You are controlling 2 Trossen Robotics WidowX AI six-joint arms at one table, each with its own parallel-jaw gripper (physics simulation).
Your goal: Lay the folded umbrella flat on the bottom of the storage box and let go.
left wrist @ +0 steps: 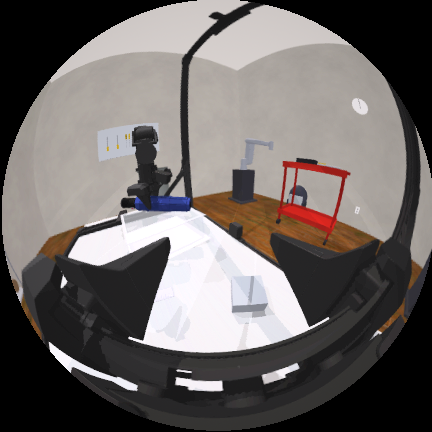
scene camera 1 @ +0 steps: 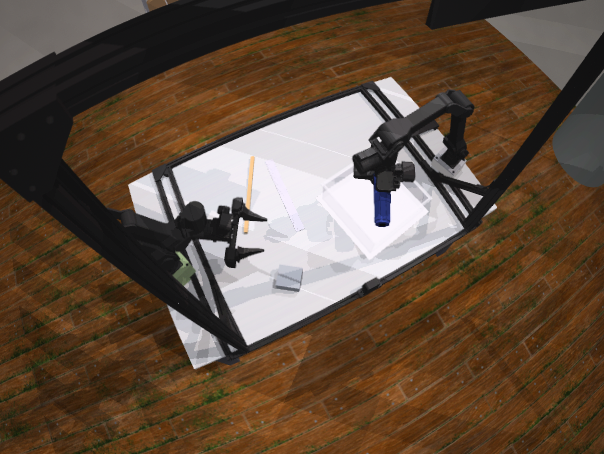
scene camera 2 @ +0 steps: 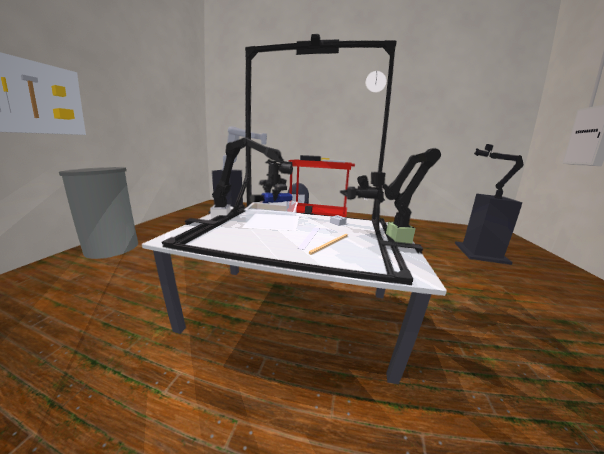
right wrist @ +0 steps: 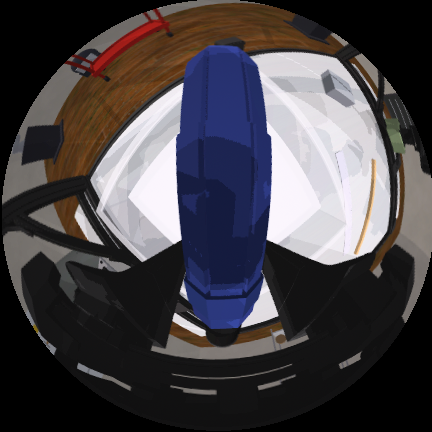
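The folded umbrella (scene camera 1: 382,209) (scene camera 2: 281,197) (left wrist: 170,203) (right wrist: 224,175) is dark blue with a black end. It is held roughly level above the clear storage box (scene camera 1: 352,212) (left wrist: 165,231) (right wrist: 150,195) with the white bottom. In scene camera 2 it shows a little above the box rim. My right gripper (scene camera 1: 384,184) (left wrist: 152,205) (right wrist: 222,242) is shut on the umbrella from above; the umbrella hides part of the box bottom in the right wrist view. My left gripper (scene camera 1: 264,235) (scene camera 2: 344,192) (left wrist: 220,240) is open and empty, above the table and well apart from the box.
A grey block (scene camera 1: 288,278) (scene camera 2: 338,220) (left wrist: 249,295) (right wrist: 337,88), an orange stick (scene camera 1: 249,195) (scene camera 2: 328,244) (right wrist: 369,210) and a pale lilac strip (scene camera 1: 285,195) (scene camera 2: 308,239) (right wrist: 344,200) lie on the table outside the box. Black frame rails run along the table edges.
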